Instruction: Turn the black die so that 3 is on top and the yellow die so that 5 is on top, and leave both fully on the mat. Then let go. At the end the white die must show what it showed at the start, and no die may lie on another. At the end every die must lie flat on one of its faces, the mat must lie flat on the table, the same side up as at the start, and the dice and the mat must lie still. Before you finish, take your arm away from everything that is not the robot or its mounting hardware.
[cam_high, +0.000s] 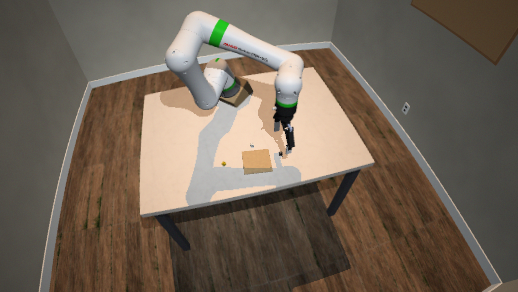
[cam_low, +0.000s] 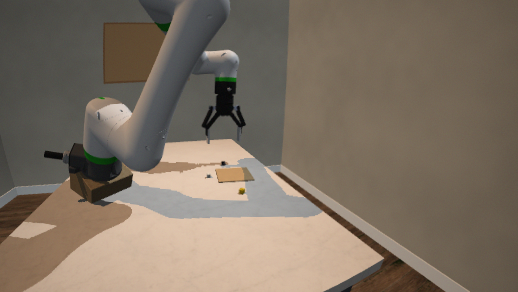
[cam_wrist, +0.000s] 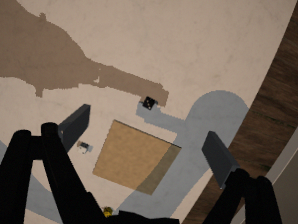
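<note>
Right now my hand is 11 cm above the black die. The rest, counted from my hand: tan mat 1 cm behind, 13 cm to the right, 12 cm below; white die 12 cm behind, 11 cm to the right, 11 cm below; yellow die 6 cm behind, 29 cm to the right, 11 cm below.
</note>
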